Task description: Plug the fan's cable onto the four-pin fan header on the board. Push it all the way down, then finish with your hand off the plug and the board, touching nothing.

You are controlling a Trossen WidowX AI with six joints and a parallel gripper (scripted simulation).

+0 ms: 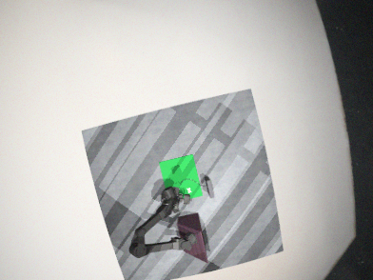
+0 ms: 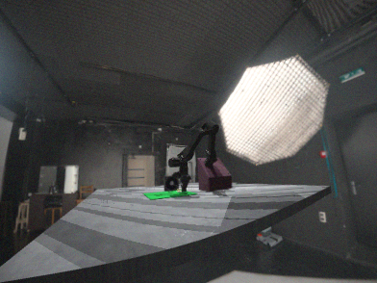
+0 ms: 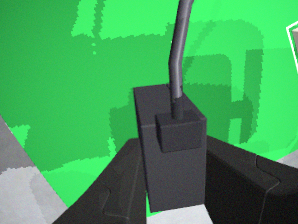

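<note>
My gripper tip is 90 mm to the left of the white four-pin header, 30 mm above it and 10 mm short of it. Round my gripper tip: black fan 220 mm to the right, 30 mm above, 20 mm ahead; green board 100 mm ahead, 50 mm to the right, 40 mm below; fan cable plug 10 mm ahead, 10 mm above.
</note>
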